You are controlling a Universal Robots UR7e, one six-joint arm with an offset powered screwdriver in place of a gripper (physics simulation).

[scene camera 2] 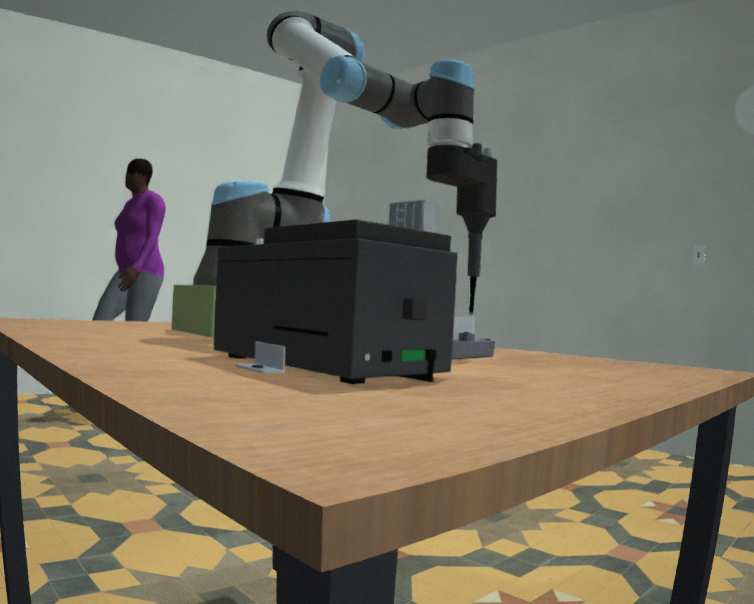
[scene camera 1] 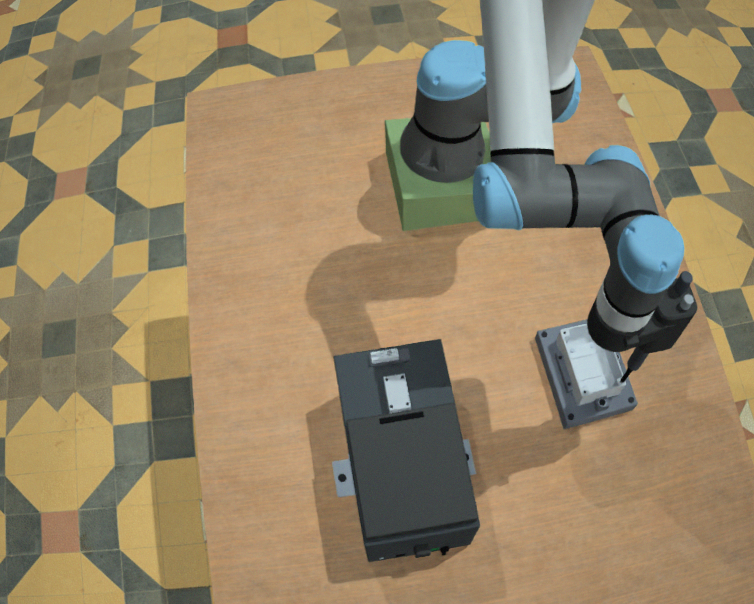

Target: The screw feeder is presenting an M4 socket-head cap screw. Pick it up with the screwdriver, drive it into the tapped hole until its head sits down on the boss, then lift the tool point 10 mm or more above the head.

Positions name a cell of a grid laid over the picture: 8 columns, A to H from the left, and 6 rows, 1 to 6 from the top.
Labels:
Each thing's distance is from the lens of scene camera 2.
grey fixture plate (scene camera 2: F4): 1.04 m

